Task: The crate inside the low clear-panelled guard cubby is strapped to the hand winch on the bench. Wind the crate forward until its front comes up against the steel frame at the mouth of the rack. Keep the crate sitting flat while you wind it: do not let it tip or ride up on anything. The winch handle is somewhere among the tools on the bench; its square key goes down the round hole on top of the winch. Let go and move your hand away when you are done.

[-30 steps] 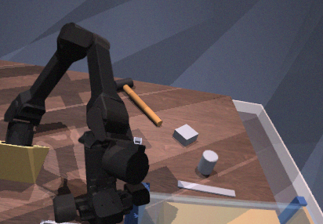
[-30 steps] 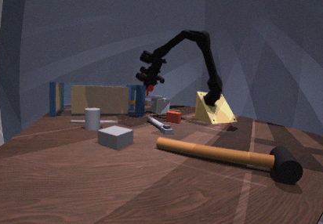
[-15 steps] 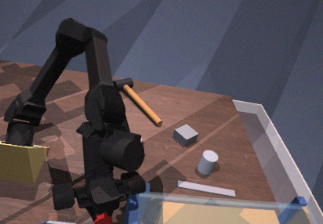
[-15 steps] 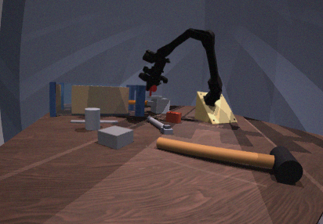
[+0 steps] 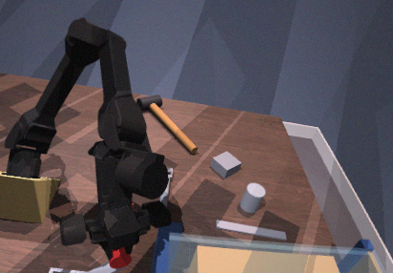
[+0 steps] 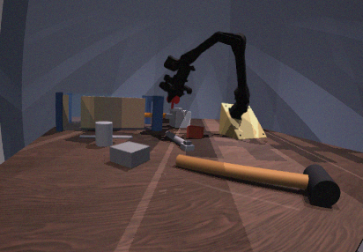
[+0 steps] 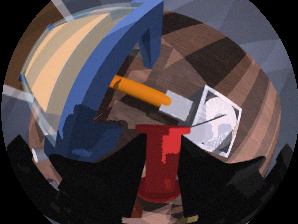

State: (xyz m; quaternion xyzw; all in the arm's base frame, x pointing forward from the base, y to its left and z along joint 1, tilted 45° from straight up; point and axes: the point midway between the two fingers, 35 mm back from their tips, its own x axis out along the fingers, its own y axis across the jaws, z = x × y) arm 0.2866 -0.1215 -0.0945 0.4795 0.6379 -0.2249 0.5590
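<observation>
The winch handle lies 30 mm below my gripper tip, 30 mm behind it and 10 mm to the right of it. The rest, counted from my gripper tip: flat grey bar (300 mm ahead, 250 mm to the left, 130 mm below); then grey winch (100 mm below, 90 mm behind, 70 mm to the right); then red grip (20 mm to the left, 10 mm behind).
</observation>
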